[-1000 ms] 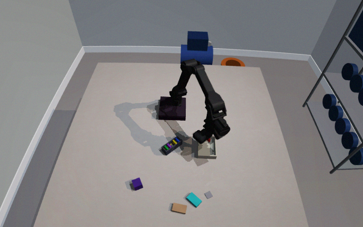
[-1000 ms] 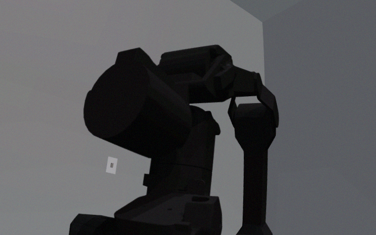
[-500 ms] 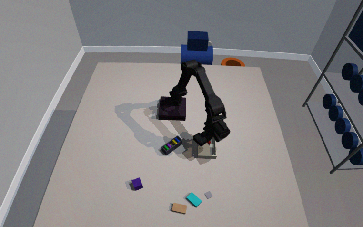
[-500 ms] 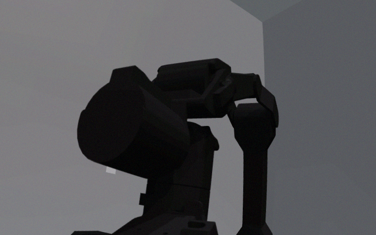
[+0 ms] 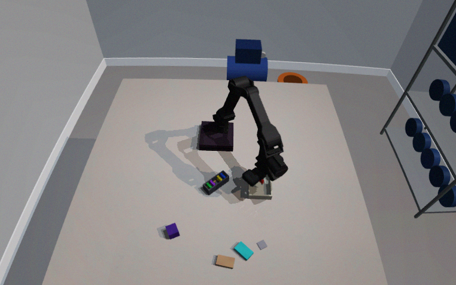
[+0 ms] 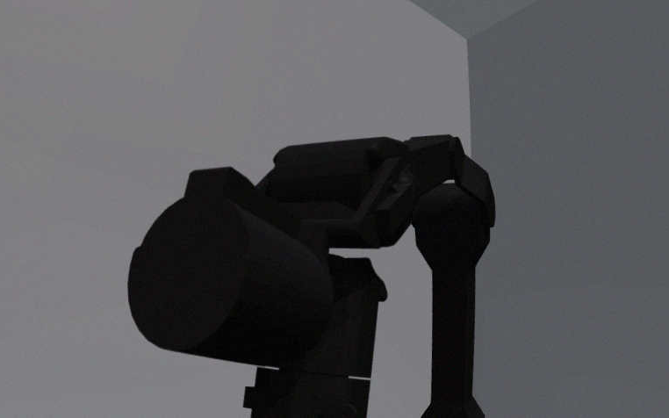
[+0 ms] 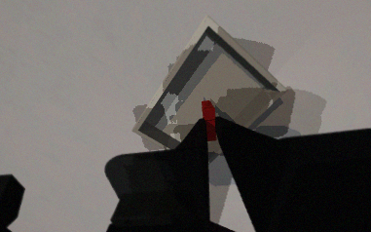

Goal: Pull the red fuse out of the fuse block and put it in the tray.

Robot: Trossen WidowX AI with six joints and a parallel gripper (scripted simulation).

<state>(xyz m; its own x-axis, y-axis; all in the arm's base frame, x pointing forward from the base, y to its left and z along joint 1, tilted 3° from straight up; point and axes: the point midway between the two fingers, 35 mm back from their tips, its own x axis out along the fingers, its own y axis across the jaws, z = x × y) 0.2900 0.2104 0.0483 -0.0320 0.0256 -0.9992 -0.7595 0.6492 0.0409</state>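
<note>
Right now my gripper tip is 2 cm above the red fuse. Round my gripper tip: white tray 5 cm below; then cyan block 30 cm ahead, 5 cm below, 4 cm to the right; then small grey tile 27 cm ahead, 6 cm below, 3 cm to the left.
</note>
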